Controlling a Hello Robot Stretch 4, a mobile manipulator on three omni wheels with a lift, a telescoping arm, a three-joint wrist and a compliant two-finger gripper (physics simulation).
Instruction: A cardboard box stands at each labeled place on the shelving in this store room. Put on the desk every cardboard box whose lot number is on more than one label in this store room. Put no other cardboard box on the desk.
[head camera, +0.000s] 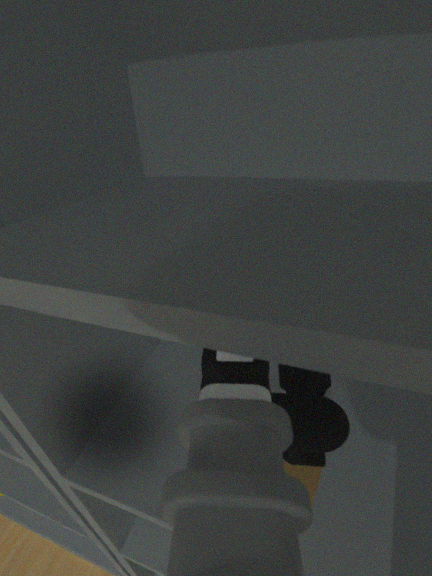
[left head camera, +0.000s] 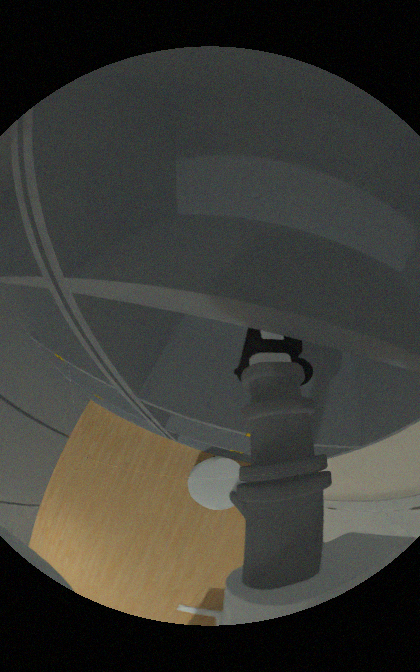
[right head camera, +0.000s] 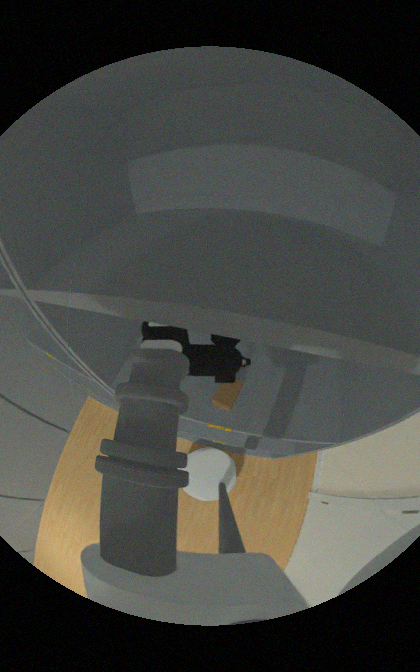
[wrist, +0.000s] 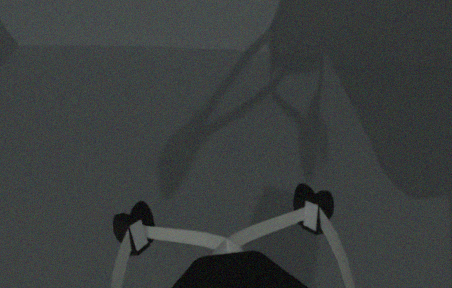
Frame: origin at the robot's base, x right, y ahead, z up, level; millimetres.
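Seen in the pictures: gripper, fingertip midpoint: (wrist: 223, 210).
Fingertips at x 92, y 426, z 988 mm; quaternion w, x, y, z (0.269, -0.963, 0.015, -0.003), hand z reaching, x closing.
A point is followed by its place in that frame.
A cardboard box (head camera: 306, 480) {x 118, y 312, z 1014 mm} (right head camera: 228, 395) stands on the grey shelf board (head camera: 360, 505) {x 212, y 297, z 963 mm} (right head camera: 320, 400), partly hidden by the arm and wrist in the head camera view. No lot number can be read on it. My gripper (wrist: 223, 210) {x 92, y 426, z 988 mm} is open in the wrist view, its two fingertips wide apart with no thing between them. It reaches in over the shelf board, beyond the box as the head views show it. The upper shelf's front edge hides the fingers in the head views. The box does not show in the wrist view. The desk cannot be made out.
An upper shelf's front edge (head camera: 100, 309) {x -101, y 256, z 1406 mm} (left head camera: 150, 295) (right head camera: 200, 317) crosses over my wrist. A thin upright post (head camera: 65, 487) {x -345, y 321, z 907 mm} (left head camera: 75, 310) stands at the left. Yellow labels (right head camera: 220, 427) (left head camera: 59, 356) on the lower shelf edge are unreadable. A pale round disc (left head camera: 215, 483) (right head camera: 207, 474) is above the wooden floor (left head camera: 135, 515).
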